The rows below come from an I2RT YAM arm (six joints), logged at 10 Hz.
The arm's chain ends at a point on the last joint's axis. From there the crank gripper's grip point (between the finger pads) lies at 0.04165 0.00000 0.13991 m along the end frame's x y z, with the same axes.
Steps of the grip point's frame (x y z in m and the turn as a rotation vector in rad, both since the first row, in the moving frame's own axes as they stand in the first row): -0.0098, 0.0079, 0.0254, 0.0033, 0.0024, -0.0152; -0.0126, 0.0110, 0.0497, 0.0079, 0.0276, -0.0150; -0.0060, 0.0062, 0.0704, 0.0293, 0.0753, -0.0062; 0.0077, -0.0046, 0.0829, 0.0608, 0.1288, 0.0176; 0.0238, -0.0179, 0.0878, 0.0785, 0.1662, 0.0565; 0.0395, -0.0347, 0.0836, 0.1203, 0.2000, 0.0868; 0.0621, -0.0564, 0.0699, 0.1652, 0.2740, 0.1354; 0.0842, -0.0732, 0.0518, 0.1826, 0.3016, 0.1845; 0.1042, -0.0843, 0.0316, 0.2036, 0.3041, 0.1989; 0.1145, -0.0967, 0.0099, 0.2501, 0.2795, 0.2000; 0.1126, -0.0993, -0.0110, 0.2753, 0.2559, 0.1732
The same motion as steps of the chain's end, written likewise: -0.0101, 0.0090, 0.0255, 0.0033, 0.0024, -0.0152; -0.0164, 0.0128, 0.0509, 0.0079, 0.0276, -0.0150; -0.0164, 0.0105, 0.0740, 0.0293, 0.0753, -0.0062; -0.0100, 0.0028, 0.0896, 0.0608, 0.1288, 0.0176; 0.0010, -0.0102, 0.0969, 0.0785, 0.1662, 0.0565; 0.0121, -0.0233, 0.0954, 0.1203, 0.2000, 0.0868; 0.0249, -0.0428, 0.0877, 0.1652, 0.2740, 0.1354; 0.0434, -0.0608, 0.0719, 0.1826, 0.3016, 0.1845; 0.0628, -0.0701, 0.0523, 0.2036, 0.3041, 0.1989; 0.0755, -0.0761, 0.0299, 0.2501, 0.2795, 0.2000; 0.0765, -0.0734, 0.0081, 0.2753, 0.2559, 0.1732
